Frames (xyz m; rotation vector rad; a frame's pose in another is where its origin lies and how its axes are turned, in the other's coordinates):
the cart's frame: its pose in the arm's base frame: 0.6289 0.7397 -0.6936 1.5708 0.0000 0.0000
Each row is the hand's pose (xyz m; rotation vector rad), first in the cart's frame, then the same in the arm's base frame.
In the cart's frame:
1: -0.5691 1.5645 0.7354 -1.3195 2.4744 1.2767
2: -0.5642 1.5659 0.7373 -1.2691 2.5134 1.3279
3: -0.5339 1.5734 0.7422 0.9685 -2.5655 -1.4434
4: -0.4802 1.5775 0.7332 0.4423 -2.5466 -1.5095
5: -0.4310 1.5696 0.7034 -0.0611 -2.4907 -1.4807
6: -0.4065 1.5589 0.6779 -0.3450 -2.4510 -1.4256
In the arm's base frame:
1: 0.0598 0.0043 0.8709 -0.7379 0.7207 2.2571
2: 0.0647 0.0024 0.8723 -0.7390 0.7153 2.3178
3: 0.0950 -0.0025 0.8798 -0.6577 0.7133 2.5485
4: 0.1487 0.0065 0.8839 -0.4764 0.7432 2.9069
5: 0.1979 0.0363 0.8760 0.2099 -0.7228 -2.8420
6: 0.2224 0.0618 0.8653 0.0450 -0.7081 -2.6769

